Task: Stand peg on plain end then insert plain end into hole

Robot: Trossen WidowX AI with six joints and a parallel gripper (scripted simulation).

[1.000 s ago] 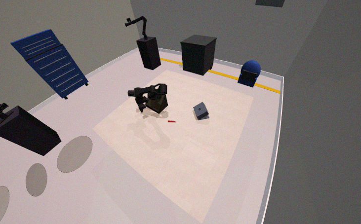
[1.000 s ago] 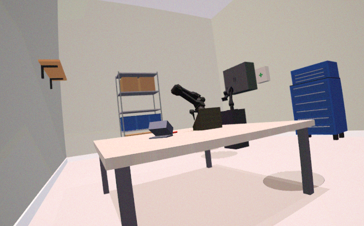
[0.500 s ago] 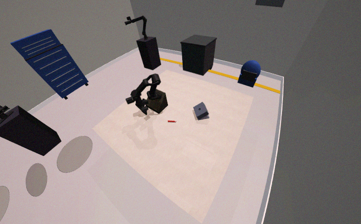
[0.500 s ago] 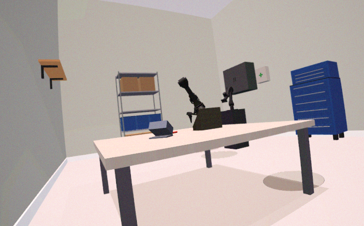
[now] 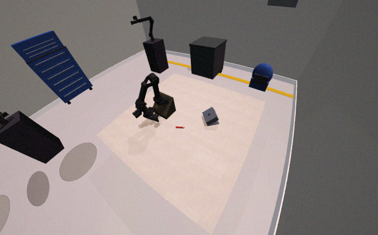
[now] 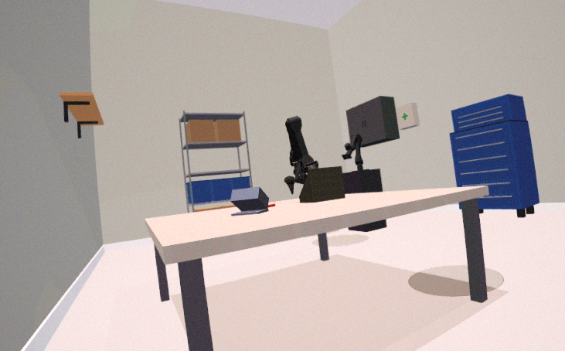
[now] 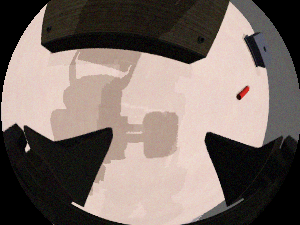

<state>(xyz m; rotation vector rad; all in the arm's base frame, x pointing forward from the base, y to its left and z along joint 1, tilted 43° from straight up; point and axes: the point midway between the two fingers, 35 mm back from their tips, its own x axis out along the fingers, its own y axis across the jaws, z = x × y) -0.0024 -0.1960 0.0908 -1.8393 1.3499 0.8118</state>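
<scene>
Now: gripper tip 25 cm short of the red peg, 9 cm to the right of it and 3 cm above it. The rest, counted from my gripper tip: sloped panel: 42 cm ahead, 31 cm to the left, 2 cm above.
</scene>
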